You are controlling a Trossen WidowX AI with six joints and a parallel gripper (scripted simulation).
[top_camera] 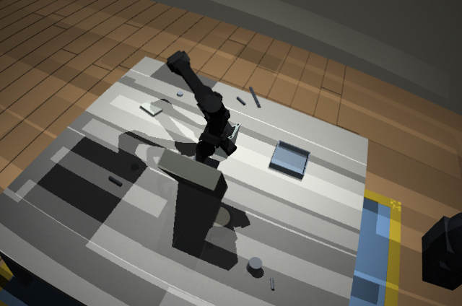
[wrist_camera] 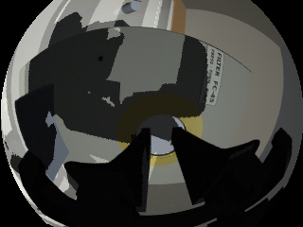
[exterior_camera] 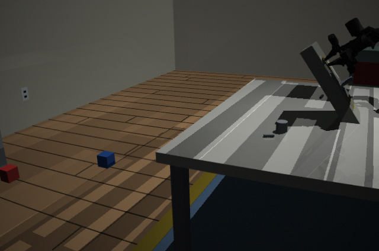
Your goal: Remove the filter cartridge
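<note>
Now: gripper tip 80 mm above the grey service panel and 40 mm past it. Also, from my gripper tip: blue-grey tray (420 mm behind, 300 mm to the left, 220 mm below); then round filter cartridge (10 mm below, 10 mm ahead).
</note>
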